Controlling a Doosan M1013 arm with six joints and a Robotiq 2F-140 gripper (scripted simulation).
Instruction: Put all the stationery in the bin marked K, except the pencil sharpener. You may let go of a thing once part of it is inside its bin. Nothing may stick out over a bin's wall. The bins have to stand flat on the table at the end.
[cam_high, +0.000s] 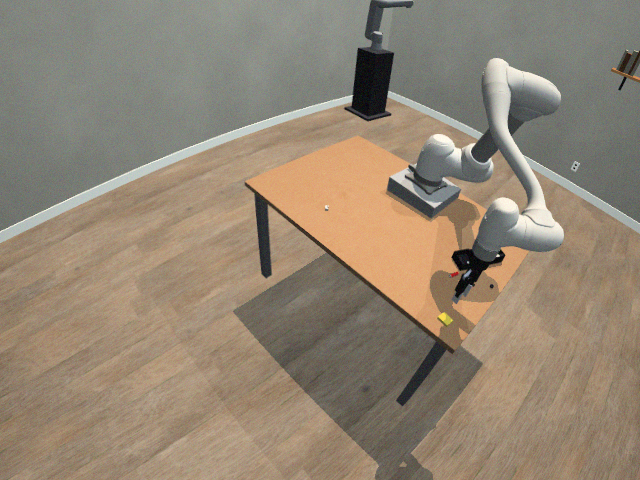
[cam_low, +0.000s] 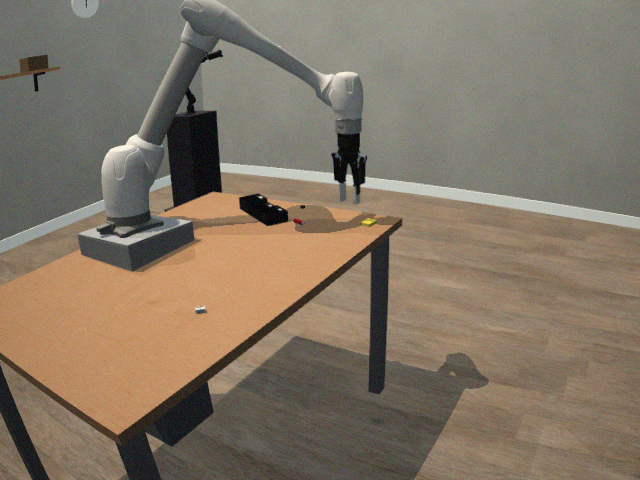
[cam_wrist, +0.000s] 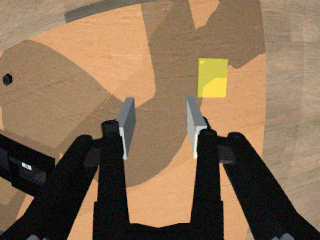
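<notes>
My hand is 100 mm above the yellow pad, 70 mm short of it and 10 mm to the right of it. Also, from my hand: black three-compartment bin: 330 mm behind, 90 mm to the right, 80 mm below; small red cylinder: 140 mm behind, 110 mm to the right, 100 mm below; small black round thing: 240 mm behind, 100 mm below, 50 mm to the left.
</notes>
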